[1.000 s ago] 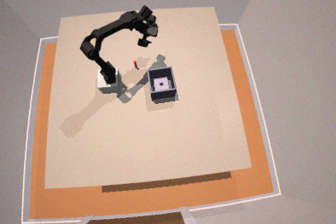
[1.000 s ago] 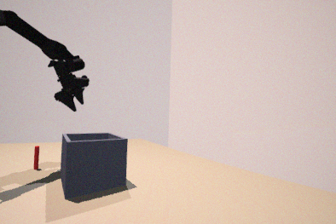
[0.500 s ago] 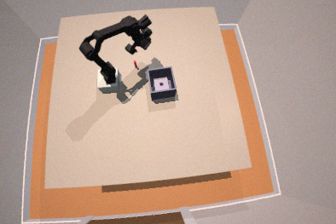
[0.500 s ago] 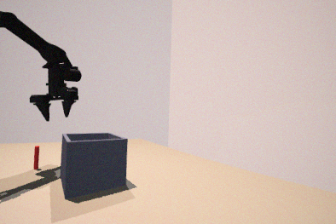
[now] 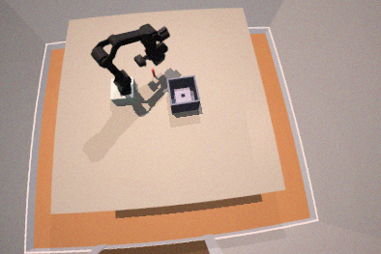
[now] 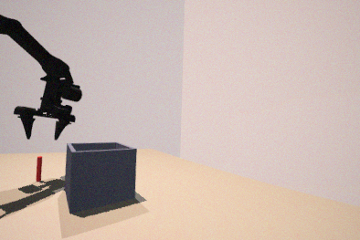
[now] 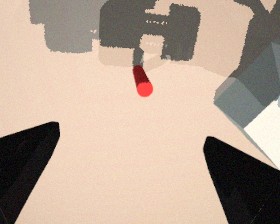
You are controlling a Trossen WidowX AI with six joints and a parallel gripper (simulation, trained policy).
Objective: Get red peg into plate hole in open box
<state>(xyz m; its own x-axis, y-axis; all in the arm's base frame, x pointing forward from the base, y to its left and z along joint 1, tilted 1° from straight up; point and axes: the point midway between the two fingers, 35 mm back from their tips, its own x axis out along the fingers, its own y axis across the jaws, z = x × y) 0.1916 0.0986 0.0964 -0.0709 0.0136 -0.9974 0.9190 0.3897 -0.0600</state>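
Right now my gripper tip is 10 cm above the red peg, 2 cm to the left of it and 1 cm past it. The rest, counted from my gripper tip: plate (22 cm to the right, 12 cm ahead, 9 cm below).
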